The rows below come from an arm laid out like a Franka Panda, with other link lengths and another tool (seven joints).
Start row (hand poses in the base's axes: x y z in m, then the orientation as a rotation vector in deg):
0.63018 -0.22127 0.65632 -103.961 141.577 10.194
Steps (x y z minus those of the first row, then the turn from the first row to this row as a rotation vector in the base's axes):
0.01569 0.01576 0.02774 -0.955 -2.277 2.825
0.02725 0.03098 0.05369 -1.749 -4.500 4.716
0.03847 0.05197 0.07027 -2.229 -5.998 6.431
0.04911 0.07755 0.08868 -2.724 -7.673 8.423
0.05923 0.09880 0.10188 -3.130 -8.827 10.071
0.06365 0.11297 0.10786 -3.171 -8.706 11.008
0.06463 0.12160 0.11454 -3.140 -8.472 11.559
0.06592 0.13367 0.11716 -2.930 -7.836 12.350
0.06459 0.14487 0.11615 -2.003 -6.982 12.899
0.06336 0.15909 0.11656 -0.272 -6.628 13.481
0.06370 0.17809 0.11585 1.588 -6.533 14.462
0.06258 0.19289 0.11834 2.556 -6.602 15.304
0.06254 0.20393 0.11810 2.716 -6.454 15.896
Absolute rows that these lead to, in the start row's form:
0.64587 -0.20551 0.68406 -107.016 138.083 7.055
0.65743 -0.19029 0.71001 -108.755 135.294 4.142
0.66865 -0.16930 0.72659 -110.382 132.956 2.286
0.67929 -0.14372 0.74500 -112.207 130.216 0.283
0.68941 -0.12247 0.75820 -113.765 128.074 -1.151
0.69383 -0.10830 0.76418 -114.918 127.283 -1.049
0.69481 -0.09967 0.77086 -115.648 126.898 -0.779
0.69610 -0.08760 0.77348 -116.769 126.462 0.077
0.69477 -0.07640 0.77247 -117.426 126.069 1.985
0.69354 -0.06218 0.77288 -117.549 124.930 4.404
0.69388 -0.04318 0.77217 -117.921 123.149 6.737
0.69276 -0.02838 0.77466 -118.414 121.812 7.846
0.69272 -0.01734 0.77442 -119.067 121.239 8.194

